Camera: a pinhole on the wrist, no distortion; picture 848 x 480 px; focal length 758.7 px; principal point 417.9 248.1 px. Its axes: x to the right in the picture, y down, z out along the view. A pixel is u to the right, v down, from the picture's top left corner.
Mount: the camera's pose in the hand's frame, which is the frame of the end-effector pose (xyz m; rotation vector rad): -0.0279 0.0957 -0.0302 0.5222 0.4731 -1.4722
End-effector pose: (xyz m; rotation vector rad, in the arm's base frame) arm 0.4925 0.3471 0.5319 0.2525 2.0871 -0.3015
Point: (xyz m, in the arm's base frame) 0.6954 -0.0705 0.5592
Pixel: 649.5 69.1
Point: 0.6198 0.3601 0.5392
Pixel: 183.7 26.2
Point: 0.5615 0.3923 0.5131
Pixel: 201.6 380.6
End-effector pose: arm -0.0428 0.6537 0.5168 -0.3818 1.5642 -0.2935
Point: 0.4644 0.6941 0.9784
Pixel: outside the picture
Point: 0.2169 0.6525 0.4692
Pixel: 164.4 457.2
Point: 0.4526 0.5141 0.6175
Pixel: 325.4 253.3
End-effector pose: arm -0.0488 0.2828 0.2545 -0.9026 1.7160 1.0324
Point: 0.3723 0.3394 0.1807
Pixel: 791.6 172.2
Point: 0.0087 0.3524 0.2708
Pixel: 551.7 183.9
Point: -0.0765 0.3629 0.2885
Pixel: 194.2 224.5
